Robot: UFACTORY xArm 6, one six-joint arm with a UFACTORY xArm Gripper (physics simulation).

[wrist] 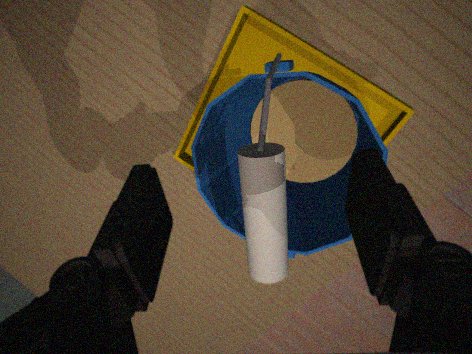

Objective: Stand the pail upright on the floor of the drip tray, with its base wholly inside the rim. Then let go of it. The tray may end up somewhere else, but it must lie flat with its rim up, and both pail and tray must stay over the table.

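Places are measured from the arm's base along level axes (x ahead, y left, z up), in metres.
Pixels of known places: gripper, between the fingertips: [254, 187].
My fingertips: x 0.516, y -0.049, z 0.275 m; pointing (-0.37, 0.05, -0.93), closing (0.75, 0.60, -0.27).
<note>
For each thing: its middle in the pictures, then the offset to it from my fingertips. "pt": a spot on its surface instead. Level surfaces: height alone.
- blue pail, a spot on its surface: [220, 200] pt 0.012 m back, 0.159 m right, 0.197 m down
- white cylindrical grip, middle of its body: [265, 215] 0.024 m ahead, 0.072 m right, 0.099 m down
- thin grey wire, a spot on its surface: [266, 110] pt 0.022 m back, 0.012 m right, 0.118 m down
- yellow drip tray, middle of its body: [278, 135] 0.005 m back, 0.100 m right, 0.329 m down
- wood-grained table top, height of its surface: 0.343 m down
The blue pail [220, 200] is seen from above, mouth towards the camera, and looks upright. Its round tan inner floor [320, 120] shows. A white cylindrical grip [265, 220] on a thin grey wire [266, 110] stands up over its mouth. The yellow drip tray [325, 52] lies flat, rim up, under the pail; three corners show and the near one is hidden. The pail's inner floor lines up with the tray's middle, but the underside of the base and its contact are hidden. My gripper [254, 187] is open, its fingers spread on either side of the white grip and apart from it.
The wood-grained table top [200, 300] surrounds the tray, with dark shadows at the upper left. A pinkish area [340, 310] shows at the lower right, and a grey-blue patch [12, 295] shows at the lower left edge.
</note>
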